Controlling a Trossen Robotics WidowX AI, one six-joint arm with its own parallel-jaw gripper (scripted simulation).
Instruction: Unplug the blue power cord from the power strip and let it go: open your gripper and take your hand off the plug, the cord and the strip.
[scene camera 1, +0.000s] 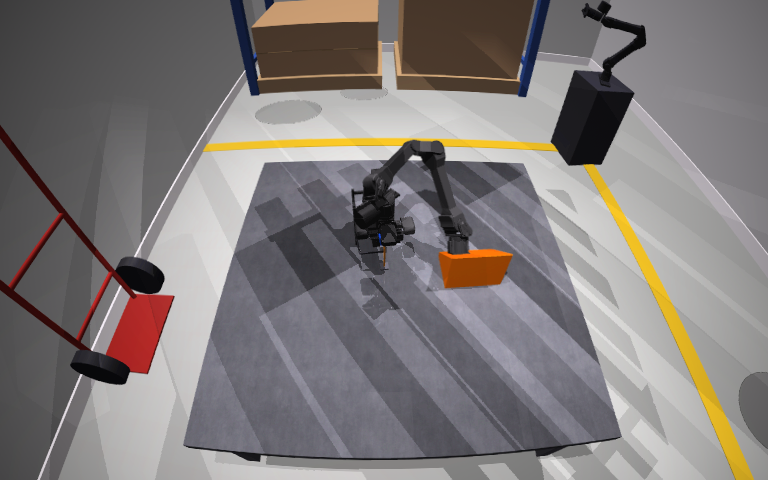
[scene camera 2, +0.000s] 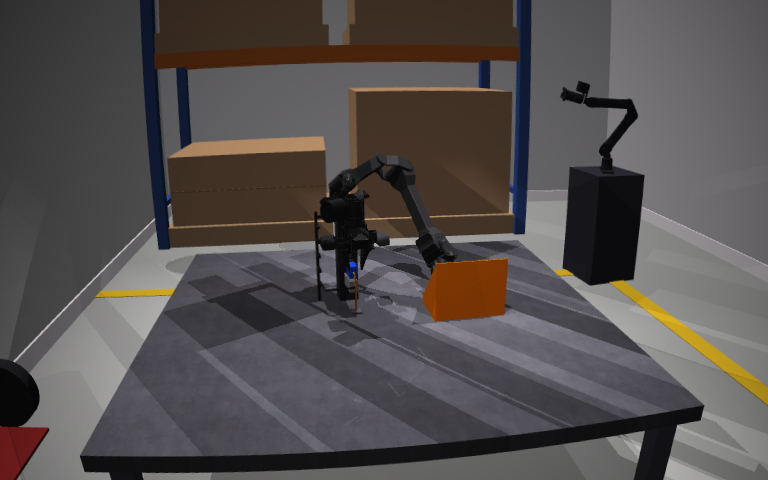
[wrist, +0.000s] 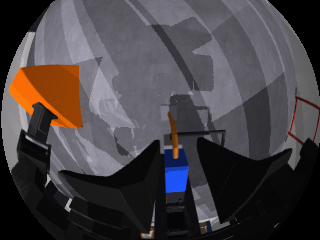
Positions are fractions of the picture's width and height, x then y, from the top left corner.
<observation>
I see my gripper (wrist: 0.56, 0.60) and a blue plug (wrist: 0.55, 0.71).
</observation>
